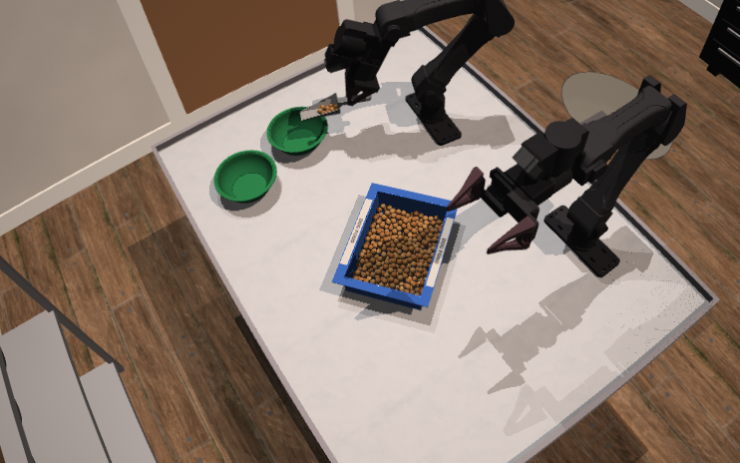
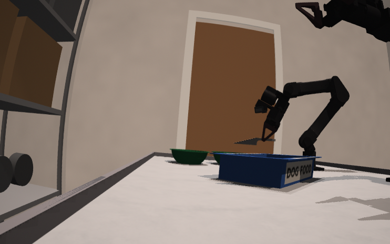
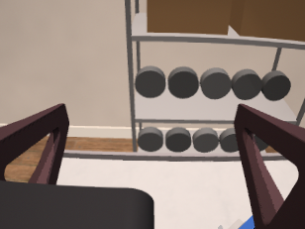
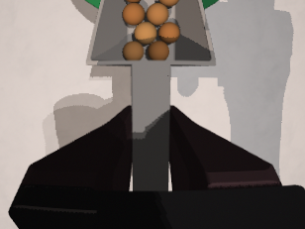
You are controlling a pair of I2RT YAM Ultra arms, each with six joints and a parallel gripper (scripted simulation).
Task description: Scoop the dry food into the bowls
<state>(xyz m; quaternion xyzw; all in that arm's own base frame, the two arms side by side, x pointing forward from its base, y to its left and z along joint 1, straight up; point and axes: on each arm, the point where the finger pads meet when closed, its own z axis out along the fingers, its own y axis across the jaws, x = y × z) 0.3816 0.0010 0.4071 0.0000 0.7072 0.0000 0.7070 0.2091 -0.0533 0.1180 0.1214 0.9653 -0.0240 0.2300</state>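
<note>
Right now the grey scoop is 4 cm ahead of my right hand, 2 cm to the right of it and 1 cm below it.
</note>
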